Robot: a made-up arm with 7 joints. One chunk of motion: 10 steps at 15 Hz.
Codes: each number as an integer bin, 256 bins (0 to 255) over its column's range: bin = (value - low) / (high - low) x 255, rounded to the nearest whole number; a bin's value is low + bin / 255 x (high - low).
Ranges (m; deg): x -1.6..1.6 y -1.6..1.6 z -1.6..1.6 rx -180..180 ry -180..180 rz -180..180
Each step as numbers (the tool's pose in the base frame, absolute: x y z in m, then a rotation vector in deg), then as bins.
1 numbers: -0.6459 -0.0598 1.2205 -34.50 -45.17 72.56
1 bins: 76 123 225 103 96 179
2 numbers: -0.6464 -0.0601 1.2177 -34.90 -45.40 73.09
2 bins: 76 123 225 103 95 179
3 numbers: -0.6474 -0.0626 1.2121 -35.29 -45.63 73.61
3 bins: 76 123 224 103 95 180
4 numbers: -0.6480 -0.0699 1.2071 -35.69 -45.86 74.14
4 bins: 76 122 224 102 95 180
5 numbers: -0.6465 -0.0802 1.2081 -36.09 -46.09 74.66
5 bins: 76 121 224 102 95 180
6 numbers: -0.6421 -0.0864 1.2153 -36.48 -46.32 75.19
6 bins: 76 121 224 102 95 181
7 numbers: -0.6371 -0.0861 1.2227 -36.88 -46.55 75.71
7 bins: 77 121 225 101 95 181
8 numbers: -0.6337 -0.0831 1.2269 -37.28 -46.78 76.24
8 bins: 77 121 225 101 94 182
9 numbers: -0.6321 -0.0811 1.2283 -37.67 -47.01 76.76
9 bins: 77 121 225 101 94 182
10 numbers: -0.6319 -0.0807 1.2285 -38.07 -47.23 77.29
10 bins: 77 121 225 101 94 182
